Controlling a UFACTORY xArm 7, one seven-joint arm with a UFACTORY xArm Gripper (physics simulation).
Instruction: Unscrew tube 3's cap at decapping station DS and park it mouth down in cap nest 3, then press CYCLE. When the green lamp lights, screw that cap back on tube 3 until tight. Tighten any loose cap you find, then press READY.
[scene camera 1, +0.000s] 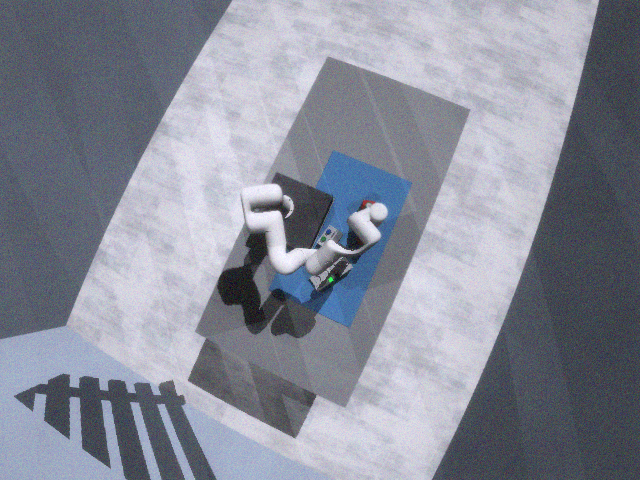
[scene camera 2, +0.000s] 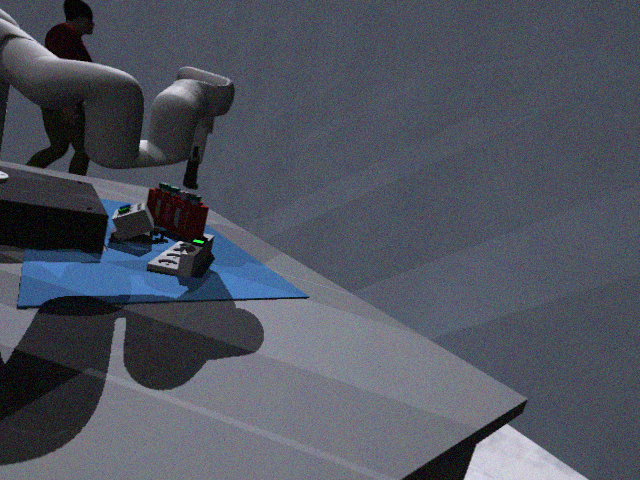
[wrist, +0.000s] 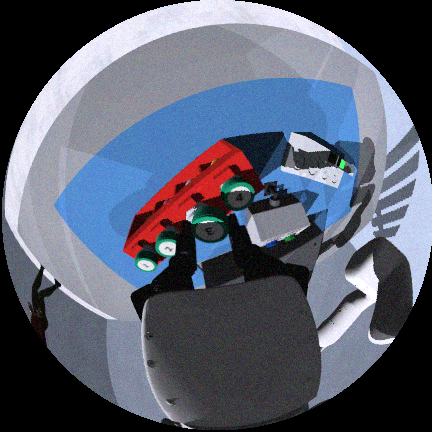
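Pixels of known places: gripper, fingertip midpoint: (scene camera 2: 188, 187) (wrist: 209, 227); arm's base, link origin: (scene camera 1: 281, 207).
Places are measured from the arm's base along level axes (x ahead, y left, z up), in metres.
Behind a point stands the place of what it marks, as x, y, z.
Note:
My gripper (scene camera 2: 190, 184) {0.443, 0.033, 0.051} (wrist: 209, 227) {0.443, 0.033, 0.051} is shut on the green cap marked 3 (wrist: 210, 230) {0.450, 0.031, 0.064}, above the red rack (scene camera 1: 367, 203) (scene camera 2: 178, 214) (wrist: 172, 196). The white top of tube 3 (wrist: 191, 215) {0.465, 0.039, 0.053} shows partly behind that cap; any contact between them is unclear. Green caps 1 (wrist: 146, 264) {0.418, 0.144, 0.036}, 2 (wrist: 167, 247) {0.430, 0.096, 0.036} and 4 (wrist: 238, 197) {0.449, -0.005, 0.036} sit on their tubes in the rack; their tightness cannot be told. The cap nest block (scene camera 1: 320, 281) {0.315, -0.292, -0.075} (scene camera 2: 166, 261) {0.300, -0.268, -0.079} (wrist: 320, 176) {0.324, -0.221, -0.074} shows a lit green lamp (scene camera 1: 330, 279) {0.361, -0.262, -0.032} (scene camera 2: 198, 241) {0.362, -0.263, -0.033} (wrist: 342, 163) {0.364, -0.264, -0.032}. In scene camera 1 the arm hides the gripper.
A button box (scene camera 2: 134, 222) {0.271, -0.120, -0.037} (wrist: 277, 221) {0.318, -0.061, -0.024} with blue (scene camera 1: 328, 231) {0.269, -0.036, -0.016} (wrist: 271, 244) {0.272, -0.035, -0.015} and green (scene camera 1: 323, 239) {0.259, -0.083, -0.014} (wrist: 290, 238) {0.258, -0.080, -0.015} buttons stands between the rack and a dark block (scene camera 1: 305, 206) {0.114, 0.045, -0.002} (scene camera 2: 51, 222) {0.119, -0.175, -0.039}. These stand around a blue mat (scene camera 1: 361, 173) {0.325, 0.337, -0.086} (scene camera 2: 248, 279) {0.447, -0.361, -0.086} (wrist: 285, 100) {0.513, -0.175, -0.086}. A person (scene camera 2: 67, 41) stands beyond the table.

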